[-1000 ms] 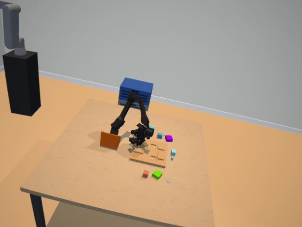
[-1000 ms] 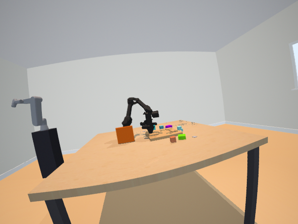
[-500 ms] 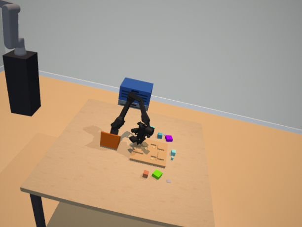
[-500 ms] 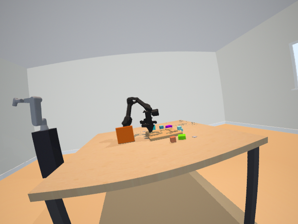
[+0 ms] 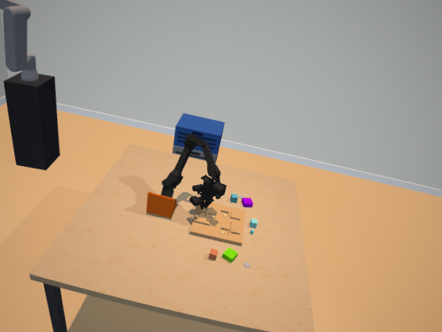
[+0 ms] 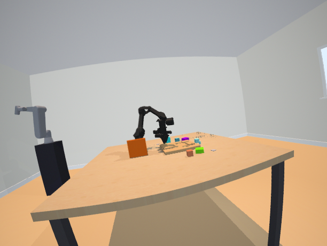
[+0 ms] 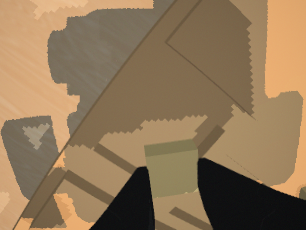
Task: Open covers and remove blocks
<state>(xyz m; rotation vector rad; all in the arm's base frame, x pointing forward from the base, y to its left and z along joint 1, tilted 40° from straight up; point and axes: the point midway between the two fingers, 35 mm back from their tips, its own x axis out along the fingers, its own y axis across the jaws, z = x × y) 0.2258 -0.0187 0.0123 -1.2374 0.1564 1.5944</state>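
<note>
My gripper tip is 100 mm short of the wooden puzzle board, 20 mm to the left of it and 30 mm above it. Round my gripper tip: brown block 80 mm ahead, 310 mm to the right, 30 mm below; then blue-teal cube 190 mm ahead, 200 mm to the left, 30 mm below; then light cyan block 310 mm ahead, 10 mm to the right, 30 mm below.
</note>
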